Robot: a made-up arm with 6 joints.
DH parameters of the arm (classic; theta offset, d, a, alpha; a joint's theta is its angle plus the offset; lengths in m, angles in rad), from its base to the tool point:
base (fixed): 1.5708 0 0.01 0
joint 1: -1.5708 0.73 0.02 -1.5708
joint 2: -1.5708 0 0.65 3.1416
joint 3: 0 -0.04 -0.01 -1.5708
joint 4: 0 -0.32 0 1.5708
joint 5: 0 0.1 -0.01 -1.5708
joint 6: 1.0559 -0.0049 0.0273 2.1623
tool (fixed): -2.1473 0.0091 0 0
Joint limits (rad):
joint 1: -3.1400..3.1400
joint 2: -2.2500..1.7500
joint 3: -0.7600..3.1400
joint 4: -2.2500..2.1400
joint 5: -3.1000..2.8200
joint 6: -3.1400..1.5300
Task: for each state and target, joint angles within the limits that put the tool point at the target. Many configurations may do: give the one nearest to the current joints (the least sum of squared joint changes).
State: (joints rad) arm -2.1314 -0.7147 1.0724 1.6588 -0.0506 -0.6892
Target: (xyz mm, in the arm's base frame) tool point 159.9 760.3 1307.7
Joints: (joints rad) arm -1.6998 -1.0683 0.9316 1.6133 -0.0066 -0.6531
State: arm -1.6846 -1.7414 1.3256 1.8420 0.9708 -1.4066
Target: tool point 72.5 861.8 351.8
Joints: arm -1.5628 -1.8084 1.7801 1.7811 1.0349 -1.3618
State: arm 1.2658 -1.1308 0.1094 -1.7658 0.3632 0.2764
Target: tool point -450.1 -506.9 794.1
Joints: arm 0.9286 -1.9780 0.1658 -1.8064 0.3666 0.2841
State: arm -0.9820 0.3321 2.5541 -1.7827 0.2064 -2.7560
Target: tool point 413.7 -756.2 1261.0
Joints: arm -1.1650 1.1116 2.2302 -1.7287 0.2143 -2.7392
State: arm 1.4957 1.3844 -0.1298 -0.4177 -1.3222 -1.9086
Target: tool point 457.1 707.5 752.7
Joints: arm 1.0875 1.1447 0.4343 -0.2063 -1.3015 -1.8714
